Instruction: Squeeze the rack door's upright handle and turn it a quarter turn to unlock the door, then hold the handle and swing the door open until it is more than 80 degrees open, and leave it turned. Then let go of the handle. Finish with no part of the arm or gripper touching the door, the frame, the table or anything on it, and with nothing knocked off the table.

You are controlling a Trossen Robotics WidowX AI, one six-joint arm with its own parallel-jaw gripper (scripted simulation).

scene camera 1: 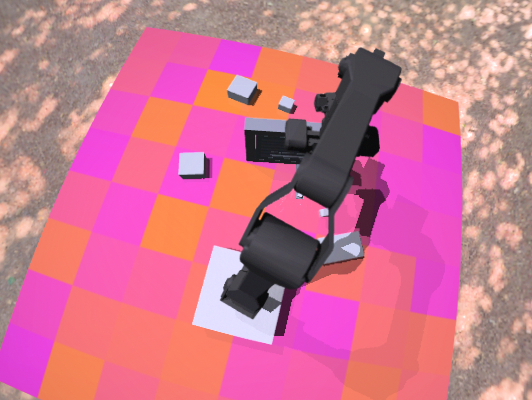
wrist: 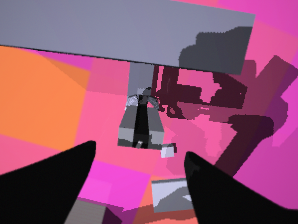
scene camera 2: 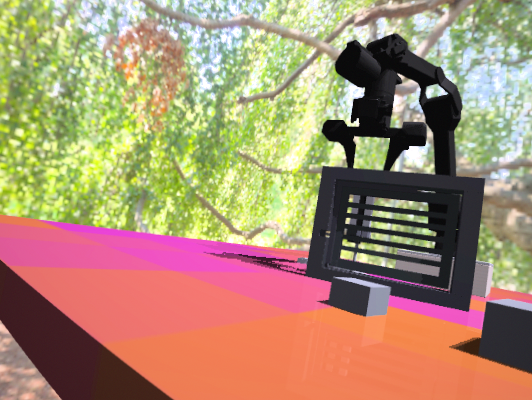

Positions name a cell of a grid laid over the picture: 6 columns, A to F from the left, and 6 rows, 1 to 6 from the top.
My gripper (scene camera 2: E3) is open and holds nothing. Also in view: a dark rack frame (scene camera 2: D3) and a grey block (scene camera 1: D4).
My gripper also shows in scene camera 1 (scene camera 1: D3) and in the wrist view (wrist: C5). The dark rack frame also shows in scene camera 1 (scene camera 1: C2) and in the wrist view (wrist: E2). The grey block also shows in the wrist view (wrist: D6).
